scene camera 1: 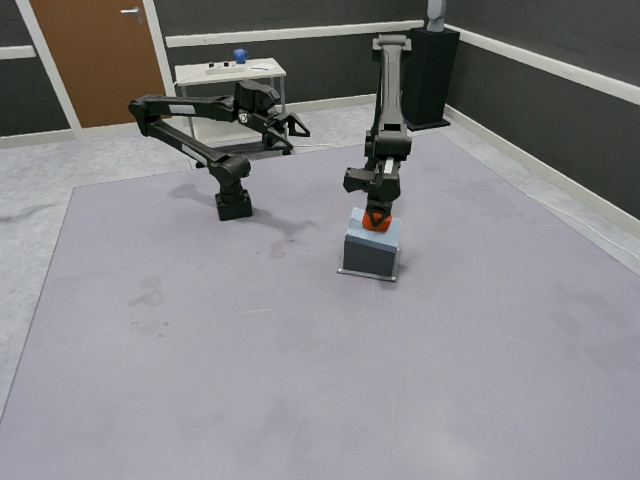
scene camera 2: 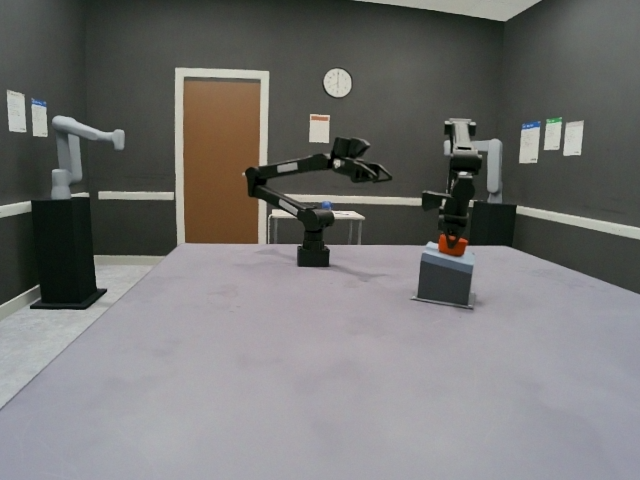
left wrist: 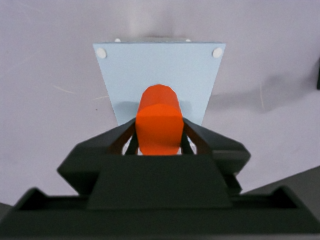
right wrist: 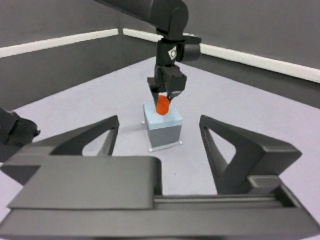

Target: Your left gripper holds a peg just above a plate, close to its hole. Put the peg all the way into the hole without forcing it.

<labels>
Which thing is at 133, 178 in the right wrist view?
The right gripper.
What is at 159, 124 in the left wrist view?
An orange peg.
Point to a dark grey block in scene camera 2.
437, 284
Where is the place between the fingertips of the right gripper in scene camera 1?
301, 141
</labels>
